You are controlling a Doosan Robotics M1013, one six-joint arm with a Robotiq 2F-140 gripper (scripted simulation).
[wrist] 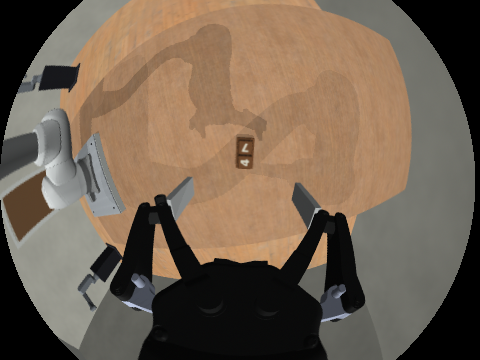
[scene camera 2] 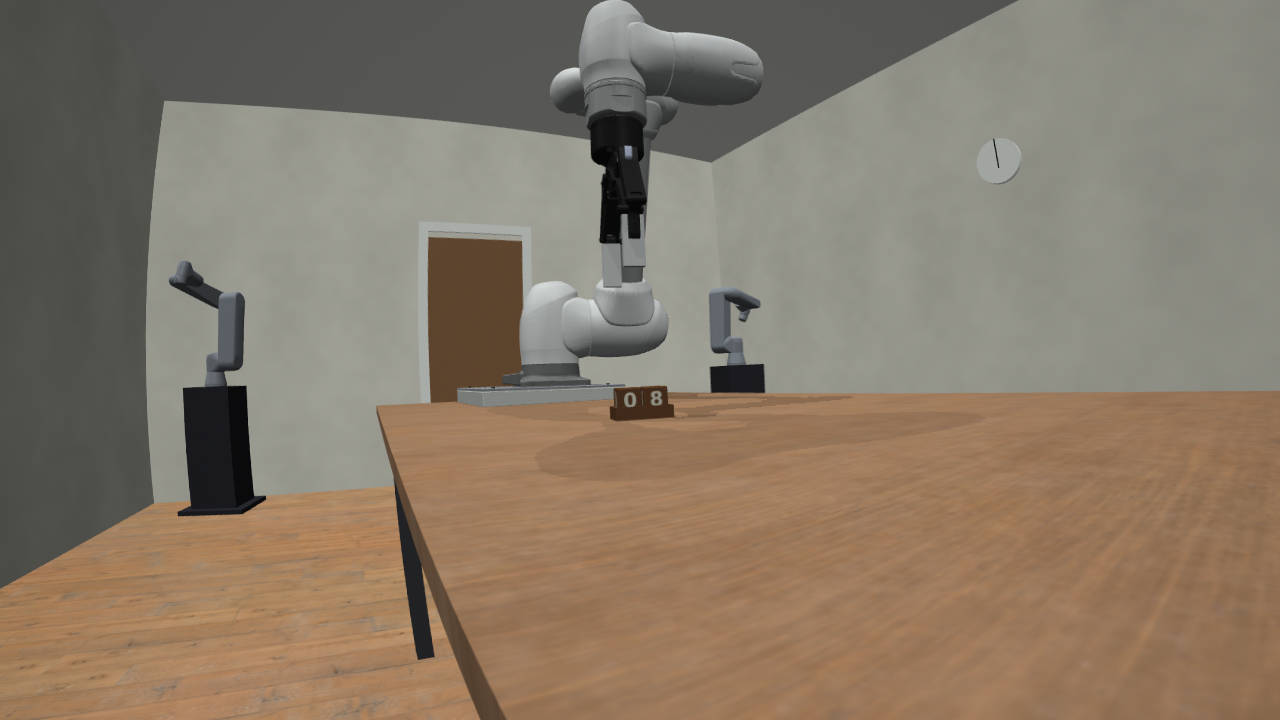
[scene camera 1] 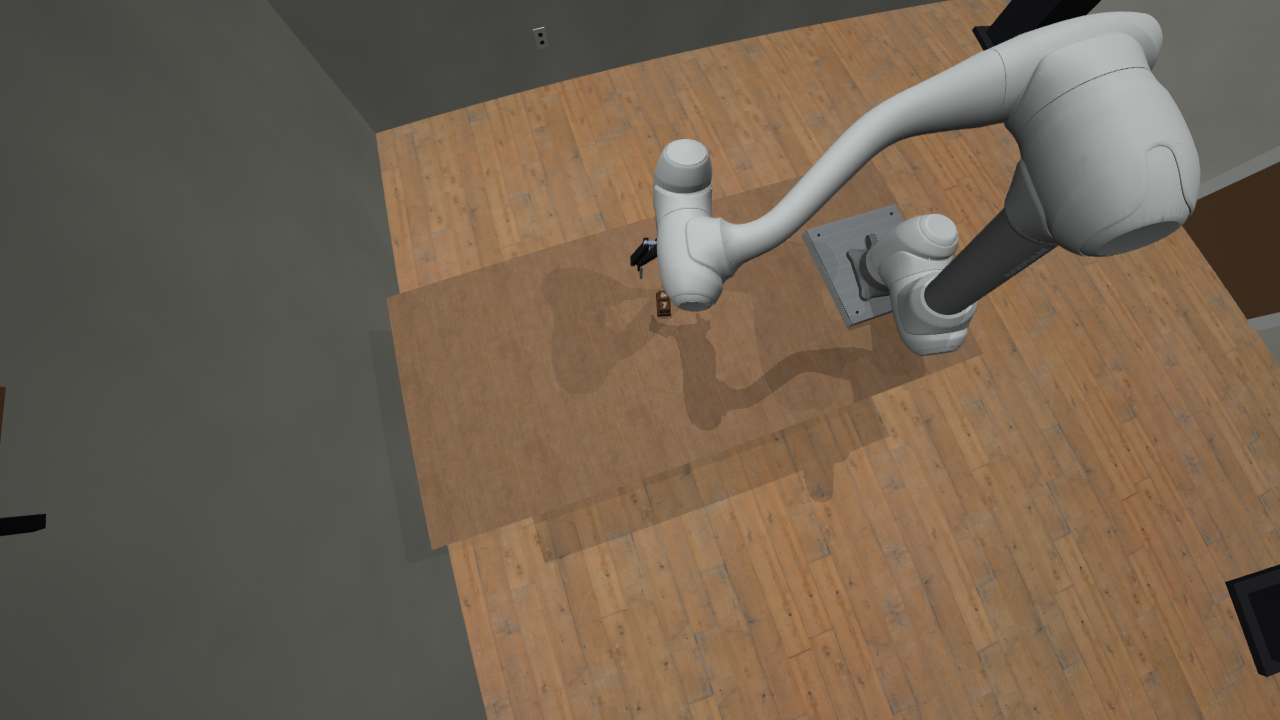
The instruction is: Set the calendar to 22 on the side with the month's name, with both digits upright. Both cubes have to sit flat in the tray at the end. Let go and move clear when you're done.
The pictures show: my gripper and a brown calendar tray.
My gripper shows as well in the wrist view.
